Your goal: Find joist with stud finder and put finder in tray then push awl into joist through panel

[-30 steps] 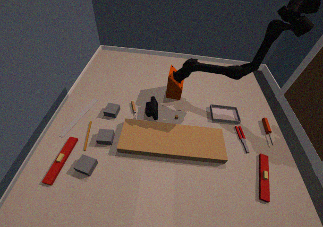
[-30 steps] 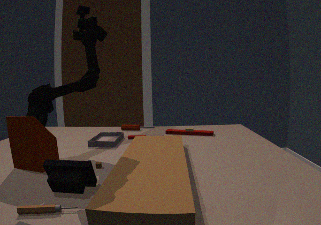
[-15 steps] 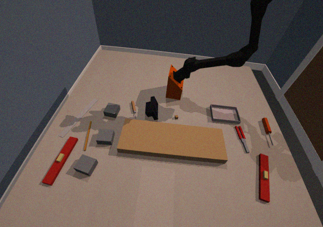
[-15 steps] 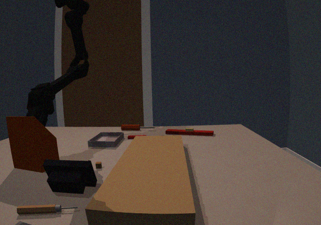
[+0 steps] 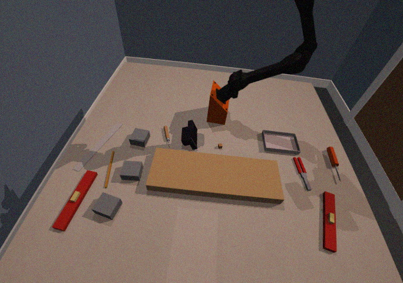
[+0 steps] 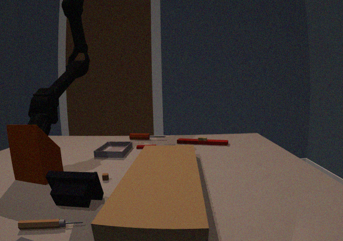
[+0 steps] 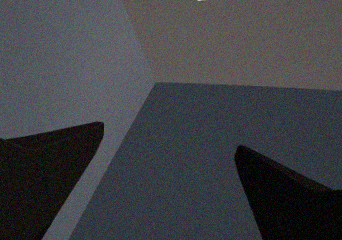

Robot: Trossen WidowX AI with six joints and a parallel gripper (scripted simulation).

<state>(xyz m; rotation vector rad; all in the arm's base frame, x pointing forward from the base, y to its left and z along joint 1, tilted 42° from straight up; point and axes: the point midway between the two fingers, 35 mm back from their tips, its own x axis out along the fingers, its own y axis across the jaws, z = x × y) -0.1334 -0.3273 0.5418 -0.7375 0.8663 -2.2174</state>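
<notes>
My gripper tip is 240 mm short of the stud finder, 250 mm to the left of it and 770 mm above it. From my gripper tip the other things lie so: grey tray (230 mm ahead, 200 mm to the left, 780 mm below); then awl (220 mm ahead, 340 mm to the right, 780 mm below); then small cube (260 mm ahead, 100 mm to the right, 780 mm below).
</notes>
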